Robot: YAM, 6 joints.
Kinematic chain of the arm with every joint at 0, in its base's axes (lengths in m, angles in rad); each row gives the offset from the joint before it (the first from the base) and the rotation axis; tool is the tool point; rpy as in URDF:
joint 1: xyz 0 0 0.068 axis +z
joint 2: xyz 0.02 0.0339 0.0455 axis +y
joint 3: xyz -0.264 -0.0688 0 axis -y
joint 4: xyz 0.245 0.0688 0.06 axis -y
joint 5: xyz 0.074 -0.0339 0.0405 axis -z
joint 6: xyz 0.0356 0 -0.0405 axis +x
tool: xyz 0 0 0 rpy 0 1.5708 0
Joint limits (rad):
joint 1: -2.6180..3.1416
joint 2: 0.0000..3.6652
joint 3: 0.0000..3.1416
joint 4: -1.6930..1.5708
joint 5: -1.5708..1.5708
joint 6: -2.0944..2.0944
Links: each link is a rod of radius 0.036 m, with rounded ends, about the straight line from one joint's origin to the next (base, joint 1, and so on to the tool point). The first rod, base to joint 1, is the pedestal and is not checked.
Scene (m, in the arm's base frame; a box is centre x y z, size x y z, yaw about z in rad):
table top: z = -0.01
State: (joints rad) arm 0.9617 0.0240 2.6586 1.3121 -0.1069 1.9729
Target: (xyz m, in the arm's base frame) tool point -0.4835 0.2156 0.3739
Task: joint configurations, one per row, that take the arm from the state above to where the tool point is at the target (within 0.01 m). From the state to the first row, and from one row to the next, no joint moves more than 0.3 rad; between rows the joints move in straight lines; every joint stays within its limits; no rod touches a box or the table.
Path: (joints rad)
1: 1.1802 0.3020 2.5752 1.2517 -0.1172 1.9729
2: 1.3986 0.5801 2.4918 1.1912 -0.1276 1.9729
3: 1.6171 0.8581 2.4084 1.1308 -0.1379 1.9729
4: 1.8356 1.1362 2.3250 1.0703 -0.1482 1.9729
5: 2.0541 1.4142 2.2416 1.0099 -0.1586 1.9729
6: 2.2725 1.6923 2.1582 0.9494 -0.1689 1.9729
7: 2.4910 1.9703 2.0748 0.8890 -0.1792 1.9729
8: 2.7095 2.2484 1.9914 0.8285 -0.1896 1.9729

